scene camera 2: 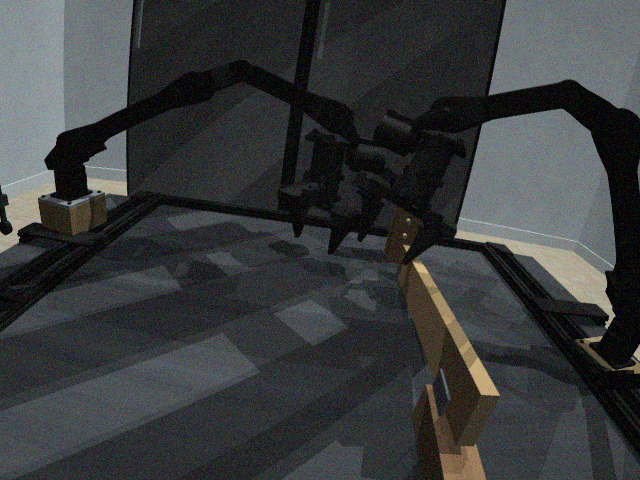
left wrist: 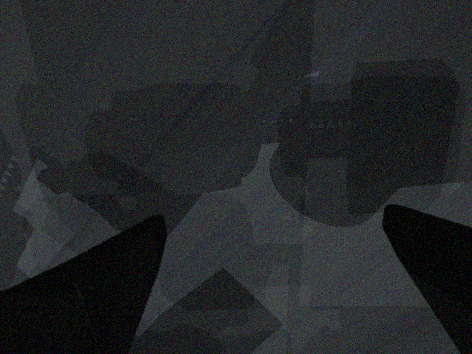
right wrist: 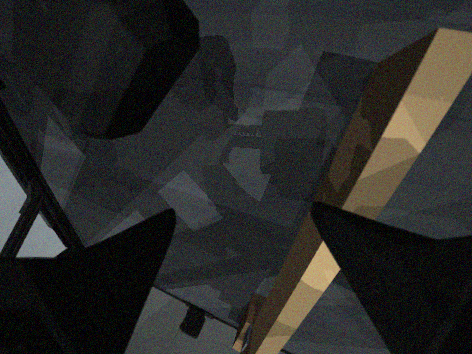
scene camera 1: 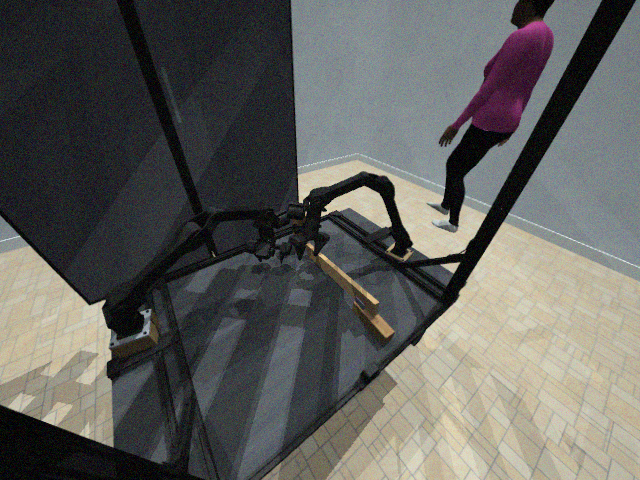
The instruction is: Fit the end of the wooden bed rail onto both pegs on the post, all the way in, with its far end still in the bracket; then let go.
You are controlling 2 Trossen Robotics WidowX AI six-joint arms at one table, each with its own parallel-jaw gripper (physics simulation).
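Where they show: left gripper, fingertip midpoint: (scene camera 2: 313, 245) (left wrist: 272, 220) (scene camera 1: 271, 262); right gripper, fingertip midpoint: (scene camera 2: 382, 253) (right wrist: 243, 211) (scene camera 1: 307, 258); left arm's base, link origin: (scene camera 2: 71, 194) (scene camera 1: 131, 327); right arm's base, link origin: (scene camera 2: 611, 354) (scene camera 1: 399, 251).
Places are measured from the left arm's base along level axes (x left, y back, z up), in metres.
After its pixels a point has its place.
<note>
The wooden rail (scene camera 1: 343, 280) {x -0.110, y -0.681, z -0.005 m} (scene camera 2: 431, 320) {x -0.104, y -0.680, z -0.009 m} (right wrist: 382, 180) {x 0.105, y -0.666, z -0.017 m} stands on edge, its near end at the metal bracket (scene camera 1: 359, 302) {x -0.214, y -0.691, z -0.011 m} (scene camera 2: 440, 391) {x -0.212, y -0.688, z -0.023 m} on the near wooden block (scene camera 1: 379, 325) {x -0.304, y -0.705, z -0.038 m} (scene camera 2: 431, 439) {x -0.255, y -0.685, z -0.049 m}. Its other end is close to the upright post (scene camera 2: 395, 237) {x 0.209, y -0.635, z -0.031 m}, partly hidden by the right gripper. Both pegs (scene camera 2: 406, 228) {x 0.211, y -0.653, z -0.008 m} show uncovered in scene camera 2. My right gripper (scene camera 1: 307, 253) {x 0.056, y -0.608, z -0.005 m} (scene camera 2: 387, 249) {x 0.056, y -0.608, z -0.005 m} (right wrist: 243, 211) {x 0.056, y -0.608, z -0.005 m} is open and empty over that end; one finger overlaps the rail in its wrist view. My left gripper (scene camera 1: 272, 257) {x 0.159, y -0.479, z -0.065 m} (scene camera 2: 315, 241) {x 0.159, y -0.479, z -0.065 m} (left wrist: 272, 220) {x 0.159, y -0.479, z -0.065 m} is open and empty, to the left.
The two wrists are close together near the post. The dark table (scene camera 1: 248, 372) {x -0.240, y -0.285, z -0.085 m} (scene camera 2: 180, 382) {x -0.238, y -0.415, z -0.085 m} has a black frame round its edge and patchy shadows. A dark panel (scene camera 1: 232, 103) (scene camera 2: 222, 139) stands behind. A person in a pink top (scene camera 1: 514, 77) stands beyond the table.
</note>
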